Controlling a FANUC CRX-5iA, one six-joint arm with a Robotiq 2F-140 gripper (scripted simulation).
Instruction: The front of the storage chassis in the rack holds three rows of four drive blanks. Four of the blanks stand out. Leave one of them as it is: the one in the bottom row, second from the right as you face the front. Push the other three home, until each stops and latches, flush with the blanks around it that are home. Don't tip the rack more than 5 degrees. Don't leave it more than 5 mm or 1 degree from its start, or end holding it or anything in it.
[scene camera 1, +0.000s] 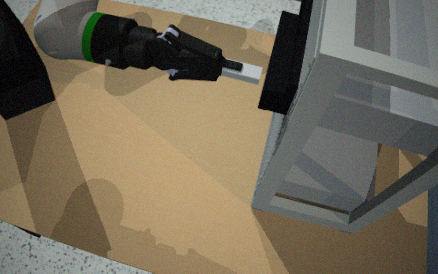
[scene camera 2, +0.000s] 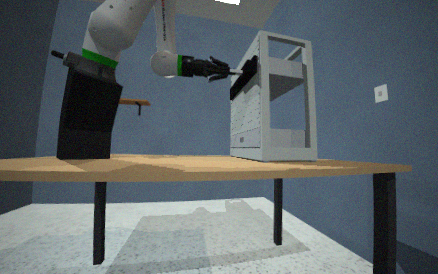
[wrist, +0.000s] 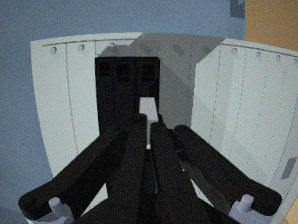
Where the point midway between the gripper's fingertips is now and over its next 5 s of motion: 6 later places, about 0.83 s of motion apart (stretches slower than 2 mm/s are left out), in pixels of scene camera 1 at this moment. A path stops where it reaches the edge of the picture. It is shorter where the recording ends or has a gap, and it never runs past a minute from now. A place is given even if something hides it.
My gripper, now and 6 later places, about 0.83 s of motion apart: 260, 76; 265, 78; 271, 80; 277, 81; 282, 83; 278, 80; 240, 66
